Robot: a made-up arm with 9 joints. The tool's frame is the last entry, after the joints. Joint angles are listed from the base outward.
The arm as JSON. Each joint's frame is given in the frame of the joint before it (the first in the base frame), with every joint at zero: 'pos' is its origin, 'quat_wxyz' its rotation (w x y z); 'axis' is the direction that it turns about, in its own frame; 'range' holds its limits. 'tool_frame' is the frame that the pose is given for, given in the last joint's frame.
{
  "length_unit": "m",
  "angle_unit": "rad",
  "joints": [
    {
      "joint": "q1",
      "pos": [
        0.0,
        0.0,
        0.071
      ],
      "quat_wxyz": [
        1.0,
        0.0,
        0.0,
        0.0
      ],
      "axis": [
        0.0,
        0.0,
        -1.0
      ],
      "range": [
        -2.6,
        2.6
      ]
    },
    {
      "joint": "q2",
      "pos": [
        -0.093,
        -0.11,
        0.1
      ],
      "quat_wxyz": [
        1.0,
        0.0,
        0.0,
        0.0
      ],
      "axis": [
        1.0,
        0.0,
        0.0
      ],
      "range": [
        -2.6,
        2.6
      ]
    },
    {
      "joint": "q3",
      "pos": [
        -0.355,
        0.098,
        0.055
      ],
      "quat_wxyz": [
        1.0,
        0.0,
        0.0,
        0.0
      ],
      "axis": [
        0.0,
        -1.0,
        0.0
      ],
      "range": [
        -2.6,
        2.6
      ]
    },
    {
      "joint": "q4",
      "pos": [
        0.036,
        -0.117,
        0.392
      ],
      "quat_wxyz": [
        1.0,
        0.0,
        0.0,
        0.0
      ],
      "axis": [
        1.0,
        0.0,
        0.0
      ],
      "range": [
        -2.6,
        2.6
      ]
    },
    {
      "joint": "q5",
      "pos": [
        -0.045,
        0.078,
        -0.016
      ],
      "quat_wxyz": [
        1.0,
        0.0,
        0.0,
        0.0
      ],
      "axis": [
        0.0,
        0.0,
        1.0
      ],
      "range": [
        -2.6,
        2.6
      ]
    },
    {
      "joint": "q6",
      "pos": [
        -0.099,
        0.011,
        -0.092
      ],
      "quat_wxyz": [
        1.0,
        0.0,
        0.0,
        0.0
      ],
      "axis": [
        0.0,
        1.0,
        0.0
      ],
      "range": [
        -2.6,
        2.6
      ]
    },
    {
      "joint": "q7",
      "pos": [
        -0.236,
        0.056,
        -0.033
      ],
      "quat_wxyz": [
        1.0,
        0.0,
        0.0,
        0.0
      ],
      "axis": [
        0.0,
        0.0,
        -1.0
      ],
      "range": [
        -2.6,
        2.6
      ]
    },
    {
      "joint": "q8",
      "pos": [
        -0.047,
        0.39,
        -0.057
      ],
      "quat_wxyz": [
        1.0,
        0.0,
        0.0,
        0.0
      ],
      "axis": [
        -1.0,
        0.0,
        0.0
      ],
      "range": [
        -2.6,
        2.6
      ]
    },
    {
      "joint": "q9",
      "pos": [
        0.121,
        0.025,
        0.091
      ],
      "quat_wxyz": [
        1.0,
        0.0,
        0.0,
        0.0
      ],
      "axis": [
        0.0,
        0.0,
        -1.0
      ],
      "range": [
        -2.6,
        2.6
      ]
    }
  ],
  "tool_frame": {
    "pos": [
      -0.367,
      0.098,
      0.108
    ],
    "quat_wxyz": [
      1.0,
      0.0,
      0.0,
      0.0
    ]
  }
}
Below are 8 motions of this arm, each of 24 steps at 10 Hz.
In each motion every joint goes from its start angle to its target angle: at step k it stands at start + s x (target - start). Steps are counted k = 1, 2, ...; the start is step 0. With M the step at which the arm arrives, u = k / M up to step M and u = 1 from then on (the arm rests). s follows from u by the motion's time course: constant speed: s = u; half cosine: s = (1 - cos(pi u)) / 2; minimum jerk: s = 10 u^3 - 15 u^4 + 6 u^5.
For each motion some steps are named. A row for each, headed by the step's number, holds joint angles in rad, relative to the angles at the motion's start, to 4 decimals.
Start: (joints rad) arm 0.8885 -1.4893 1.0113 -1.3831 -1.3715 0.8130 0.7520 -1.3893 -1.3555
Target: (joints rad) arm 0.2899 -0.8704 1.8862 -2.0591 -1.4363 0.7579 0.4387 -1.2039 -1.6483
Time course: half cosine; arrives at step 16
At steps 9, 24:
9: -0.3577 0.3698 0.5228 -0.4039 -0.0387 -0.0329 -0.1872 0.1108 -0.1750
24: -0.5986 0.6189 0.8749 -0.6760 -0.0648 -0.0551 -0.3133 0.1854 -0.2928

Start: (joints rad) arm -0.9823 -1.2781 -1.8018 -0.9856 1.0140 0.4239 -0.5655 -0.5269 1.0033
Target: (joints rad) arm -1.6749 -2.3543 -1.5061 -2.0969 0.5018 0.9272 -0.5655 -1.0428 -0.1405
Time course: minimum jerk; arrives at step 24
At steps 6, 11, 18, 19, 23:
6: -0.0717 -0.1114 0.0306 -0.1150 -0.0530 0.0521 0.0000 -0.0534 -0.1184
11: -0.2924 -0.4544 0.1249 -0.4692 -0.2163 0.2125 0.0000 -0.2178 -0.4830
18: -0.6209 -0.9648 0.2651 -0.9963 -0.4592 0.4512 0.0000 -0.4625 -1.0254
19: -0.6479 -1.0068 0.2766 -1.0396 -0.4792 0.4708 0.0000 -0.4826 -1.0700
23: -0.6921 -1.0755 0.2955 -1.1105 -0.5119 0.5030 0.0000 -0.5155 -1.1430

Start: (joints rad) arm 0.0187 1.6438 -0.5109 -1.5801 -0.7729 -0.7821 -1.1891 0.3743 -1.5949
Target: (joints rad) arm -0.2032 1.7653 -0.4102 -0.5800 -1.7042 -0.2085 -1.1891 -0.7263 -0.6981
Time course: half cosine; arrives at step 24
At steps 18, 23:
18: -0.1894 0.1037 0.0860 0.8536 -0.7949 0.4896 0.0000 -0.9394 0.7655
23: -0.2210 0.1210 0.1003 0.9958 -0.9273 0.5711 0.0000 -1.0959 0.8930

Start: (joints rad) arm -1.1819 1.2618 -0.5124 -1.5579 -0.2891 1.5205 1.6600 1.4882 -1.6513
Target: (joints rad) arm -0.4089 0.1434 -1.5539 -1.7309 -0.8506 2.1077 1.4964 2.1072 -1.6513
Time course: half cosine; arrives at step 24
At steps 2, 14, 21, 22, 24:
2: 0.0132 -0.0191 -0.0177 -0.0029 -0.0096 0.0100 -0.0028 0.0105 0.0000
14: 0.4865 -0.7039 -0.6555 -0.1089 -0.3534 0.3696 -0.1030 0.3896 0.0000
21: 0.7436 -1.0758 -1.0019 -0.1664 -0.5401 0.5649 -0.1574 0.5954 0.0000
22: 0.7598 -1.0993 -1.0238 -0.1701 -0.5519 0.5772 -0.1608 0.6085 0.0000
24: 0.7730 -1.1184 -1.0415 -0.1730 -0.5615 0.5872 -0.1636 0.6190 0.0000

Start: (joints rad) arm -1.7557 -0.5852 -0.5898 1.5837 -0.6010 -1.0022 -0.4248 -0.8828 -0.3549
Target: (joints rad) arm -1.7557 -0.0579 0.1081 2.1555 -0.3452 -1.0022 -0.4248 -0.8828 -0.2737
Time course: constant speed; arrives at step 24
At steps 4, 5, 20, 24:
4: 0.0000 0.0879 0.1163 0.0953 0.0426 0.0000 0.0000 0.0000 0.0135
5: 0.0000 0.1099 0.1454 0.1191 0.0533 0.0000 0.0000 0.0000 0.0169
20: 0.0000 0.4394 0.5816 0.4765 0.2132 0.0000 0.0000 0.0000 0.0677
24: 0.0000 0.5273 0.6979 0.5718 0.2558 0.0000 0.0000 0.0000 0.0812

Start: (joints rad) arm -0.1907 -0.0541 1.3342 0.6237 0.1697 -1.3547 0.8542 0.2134 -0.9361
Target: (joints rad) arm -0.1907 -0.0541 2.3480 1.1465 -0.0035 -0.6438 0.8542 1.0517 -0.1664
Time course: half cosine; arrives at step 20
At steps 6, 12, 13, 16, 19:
6: 0.0000 0.0000 0.2090 0.1078 -0.0357 0.1465 0.0000 0.1728 0.1586
12: 0.0000 0.0000 0.6635 0.3422 -0.1134 0.4653 0.0000 0.5487 0.5038
13: 0.0000 0.0000 0.7370 0.3801 -0.1259 0.5168 0.0000 0.6094 0.5596
16: 0.0000 0.0000 0.9170 0.4729 -0.1567 0.6430 0.0000 0.7582 0.6962
19: 0.0000 0.0000 1.0076 0.5196 -0.1721 0.7065 0.0000 0.8331 0.7650

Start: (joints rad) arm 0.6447 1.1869 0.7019 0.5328 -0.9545 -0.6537 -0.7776 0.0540 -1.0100
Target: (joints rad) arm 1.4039 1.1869 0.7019 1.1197 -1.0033 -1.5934 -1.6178 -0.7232 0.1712
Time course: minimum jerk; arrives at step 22
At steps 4, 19, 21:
4: 0.0341 0.0000 0.0000 0.0264 -0.0022 -0.0422 -0.0377 -0.0349 0.0530
19: 0.7437 0.0000 0.0000 0.5749 -0.0478 -0.9205 -0.8230 -0.7613 1.1570
21: 0.7585 0.0000 0.0000 0.5864 -0.0488 -0.9389 -0.8395 -0.7765 1.1802

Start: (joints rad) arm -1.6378 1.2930 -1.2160 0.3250 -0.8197 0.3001 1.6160 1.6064 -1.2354
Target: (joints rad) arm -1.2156 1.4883 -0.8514 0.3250 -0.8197 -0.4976 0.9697 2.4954 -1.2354
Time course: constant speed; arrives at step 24
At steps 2, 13, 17, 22, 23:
2: 0.0352 0.0163 0.0304 0.0000 0.0000 -0.0665 -0.0539 0.0741 0.0000
13: 0.2287 0.1058 0.1975 0.0000 0.0000 -0.4321 -0.3501 0.4815 0.0000
17: 0.2991 0.1383 0.2583 0.0000 0.0000 -0.5650 -0.4578 0.6297 0.0000
22: 0.3870 0.1790 0.3342 0.0000 0.0000 -0.7312 -0.5924 0.8149 0.0000
23: 0.4046 0.1872 0.3494 0.0000 0.0000 -0.7645 -0.6194 0.8520 0.0000

